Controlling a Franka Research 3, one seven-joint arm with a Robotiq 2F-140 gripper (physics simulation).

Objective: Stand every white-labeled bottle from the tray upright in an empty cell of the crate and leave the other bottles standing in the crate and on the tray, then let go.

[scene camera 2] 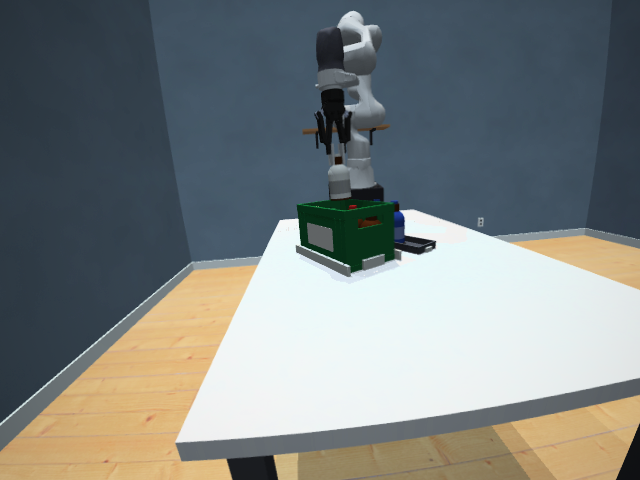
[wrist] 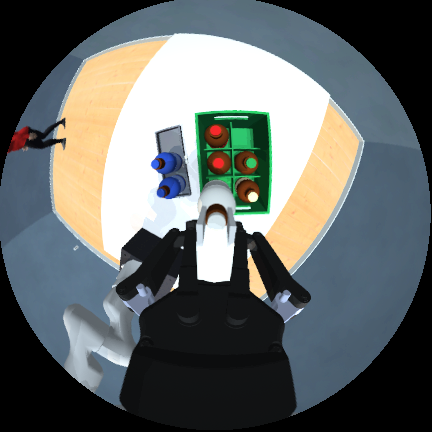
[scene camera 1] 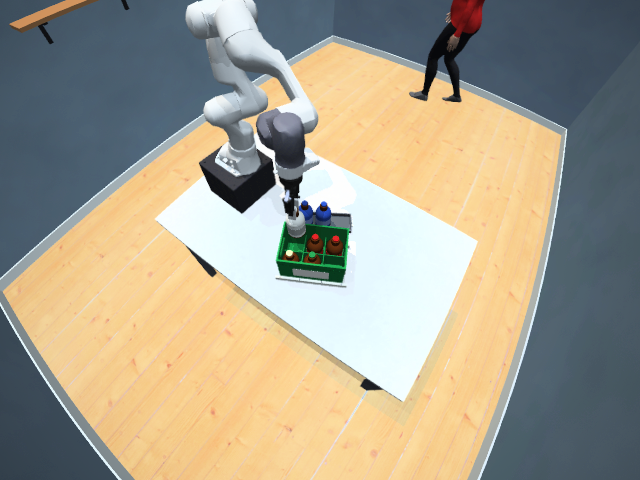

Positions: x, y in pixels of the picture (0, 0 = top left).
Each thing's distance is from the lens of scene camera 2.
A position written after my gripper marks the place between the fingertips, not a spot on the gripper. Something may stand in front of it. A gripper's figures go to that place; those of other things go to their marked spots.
my gripper (scene camera 2: 337, 164): 95 cm
white bottle (scene camera 2: 338, 175): 91 cm
